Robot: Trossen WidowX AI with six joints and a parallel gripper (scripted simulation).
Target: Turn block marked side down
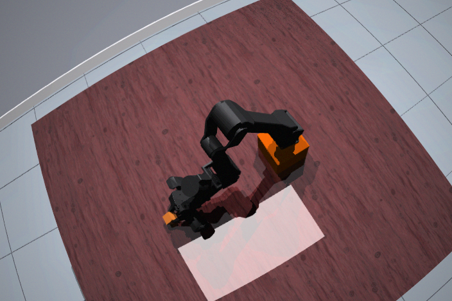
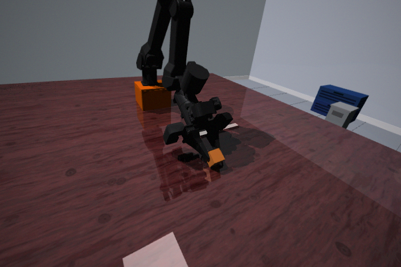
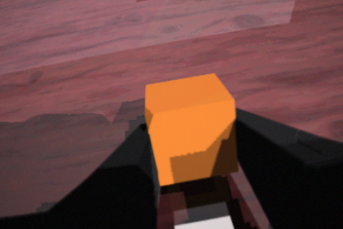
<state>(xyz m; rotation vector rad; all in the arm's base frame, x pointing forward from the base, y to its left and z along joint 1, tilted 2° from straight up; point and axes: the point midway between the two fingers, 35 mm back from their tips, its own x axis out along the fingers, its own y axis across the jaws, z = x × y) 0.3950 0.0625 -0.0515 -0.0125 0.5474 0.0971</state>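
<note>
The orange block is 10 mm below my gripper tip.
</note>
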